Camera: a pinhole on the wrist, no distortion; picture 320 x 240 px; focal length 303.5 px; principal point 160.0 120.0 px. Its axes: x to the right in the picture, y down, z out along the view. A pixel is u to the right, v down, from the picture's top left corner.
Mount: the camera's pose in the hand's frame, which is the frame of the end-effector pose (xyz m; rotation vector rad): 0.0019 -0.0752 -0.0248 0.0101 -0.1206 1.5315
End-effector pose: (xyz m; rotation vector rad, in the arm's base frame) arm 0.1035 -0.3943 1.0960 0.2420 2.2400 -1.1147
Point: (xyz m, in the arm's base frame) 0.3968 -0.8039 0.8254
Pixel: 247.0 116.0
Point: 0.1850 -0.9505 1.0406
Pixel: 69.0 80.2
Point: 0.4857 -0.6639 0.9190
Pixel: 297.0 211.1
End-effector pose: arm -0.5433 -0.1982 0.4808 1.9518 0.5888 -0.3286
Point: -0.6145 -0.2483 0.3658
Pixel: 100.4 147.2
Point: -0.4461 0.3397 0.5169
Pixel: behind the camera
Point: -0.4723 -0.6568 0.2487
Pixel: 244.0 72.2
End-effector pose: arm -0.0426 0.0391 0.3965 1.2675 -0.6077 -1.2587
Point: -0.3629 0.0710 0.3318
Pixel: 76.6 200.9
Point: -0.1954 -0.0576 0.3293
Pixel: outside the picture
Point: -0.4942 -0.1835 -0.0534
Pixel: outside the picture
